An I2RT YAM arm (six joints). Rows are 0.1 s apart.
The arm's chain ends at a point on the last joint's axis. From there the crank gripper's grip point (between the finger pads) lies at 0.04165 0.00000 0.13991 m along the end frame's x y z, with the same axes.
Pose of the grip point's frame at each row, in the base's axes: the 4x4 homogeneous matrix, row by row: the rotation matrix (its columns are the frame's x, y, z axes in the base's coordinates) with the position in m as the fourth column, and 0 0 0 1 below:
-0.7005 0.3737 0.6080 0.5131; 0.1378 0.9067 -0.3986 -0.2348; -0.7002 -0.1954 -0.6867 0.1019; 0 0 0 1
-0.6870 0.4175 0.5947 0.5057; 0.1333 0.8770 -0.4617 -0.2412; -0.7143 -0.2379 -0.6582 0.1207; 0 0 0 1
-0.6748 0.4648 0.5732 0.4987; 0.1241 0.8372 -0.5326 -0.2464; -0.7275 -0.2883 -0.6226 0.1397; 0 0 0 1
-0.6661 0.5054 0.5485 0.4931; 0.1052 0.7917 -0.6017 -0.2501; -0.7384 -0.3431 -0.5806 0.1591; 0 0 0 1
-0.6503 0.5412 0.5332 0.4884; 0.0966 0.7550 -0.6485 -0.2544; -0.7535 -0.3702 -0.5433 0.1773; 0 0 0 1
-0.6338 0.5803 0.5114 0.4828; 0.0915 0.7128 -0.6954 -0.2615; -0.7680 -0.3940 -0.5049 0.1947; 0 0 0 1
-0.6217 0.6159 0.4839 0.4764; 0.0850 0.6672 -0.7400 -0.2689; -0.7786 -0.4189 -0.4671 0.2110; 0 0 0 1
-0.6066 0.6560 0.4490 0.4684; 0.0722 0.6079 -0.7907 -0.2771; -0.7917 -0.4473 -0.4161 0.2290; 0 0 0 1
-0.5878 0.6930 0.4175 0.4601; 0.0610 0.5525 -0.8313 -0.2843; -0.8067 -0.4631 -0.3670 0.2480; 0 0 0 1
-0.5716 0.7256 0.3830 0.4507; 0.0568 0.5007 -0.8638 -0.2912; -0.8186 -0.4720 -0.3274 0.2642; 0 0 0 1
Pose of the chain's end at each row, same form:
-0.7005 0.3737 0.6080 0.4572; 0.1378 0.9067 -0.3986 -0.1848; -0.7002 -0.1954 -0.6867 0.2271; 0 0 0 1
-0.6870 0.4175 0.5947 0.4511; 0.1333 0.8770 -0.4617 -0.1822; -0.7143 -0.2379 -0.6582 0.2425; 0 0 0 1
-0.6748 0.4648 0.5732 0.4466; 0.1241 0.8372 -0.5326 -0.1771; -0.7275 -0.2883 -0.6226 0.2571; 0 0 0 1
-0.6661 0.5054 0.5485 0.4441; 0.1052 0.7917 -0.6017 -0.1703; -0.7384 -0.3431 -0.5806 0.2711; 0 0 0 1
-0.6503 0.5412 0.5332 0.4409; 0.0966 0.7550 -0.6485 -0.1677; -0.7535 -0.3702 -0.5433 0.2847; 0 0 0 1
-0.6338 0.5803 0.5114 0.4376; 0.0915 0.7128 -0.6954 -0.1680; -0.7680 -0.3940 -0.5049 0.2973; 0 0 0 1
-0.6217 0.6159 0.4839 0.4346; 0.0850 0.6672 -0.7400 -0.1689; -0.7786 -0.4189 -0.4671 0.3088; 0 0 0 1
-0.6066 0.6560 0.4490 0.4308; 0.0722 0.6079 -0.7907 -0.1695; -0.7917 -0.4473 -0.4161 0.3202; 0 0 0 1
-0.5878 0.6930 0.4175 0.4262; 0.0610 0.5525 -0.8313 -0.1705; -0.8067 -0.4631 -0.3670 0.3329; 0 0 0 1
-0.5716 0.7256 0.3830 0.4209; 0.0568 0.5007 -0.8638 -0.1727; -0.8186 -0.4720 -0.3274 0.3441; 0 0 0 1

